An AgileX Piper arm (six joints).
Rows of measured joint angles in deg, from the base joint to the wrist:
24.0, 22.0, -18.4, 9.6, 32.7, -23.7
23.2, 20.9, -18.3, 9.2, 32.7, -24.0
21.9, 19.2, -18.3, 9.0, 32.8, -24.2
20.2, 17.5, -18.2, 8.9, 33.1, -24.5
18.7, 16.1, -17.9, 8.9, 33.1, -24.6
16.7, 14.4, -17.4, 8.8, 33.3, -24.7
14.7, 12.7, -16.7, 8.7, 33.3, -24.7
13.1, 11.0, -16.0, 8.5, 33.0, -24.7
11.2, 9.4, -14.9, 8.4, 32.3, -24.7
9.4, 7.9, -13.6, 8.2, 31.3, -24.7
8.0, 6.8, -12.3, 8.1, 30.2, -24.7
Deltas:
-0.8, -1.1, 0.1, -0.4, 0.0, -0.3
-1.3, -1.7, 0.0, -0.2, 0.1, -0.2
-1.7, -1.7, 0.1, -0.1, 0.3, -0.3
-1.5, -1.4, 0.3, 0.0, 0.0, -0.1
-2.0, -1.7, 0.5, -0.1, 0.2, -0.1
-2.0, -1.7, 0.7, -0.1, 0.0, 0.0
-1.6, -1.7, 0.7, -0.2, -0.3, 0.0
-1.9, -1.6, 1.1, -0.1, -0.7, 0.0
-1.8, -1.5, 1.3, -0.2, -1.0, 0.0
-1.4, -1.1, 1.3, -0.1, -1.1, 0.0

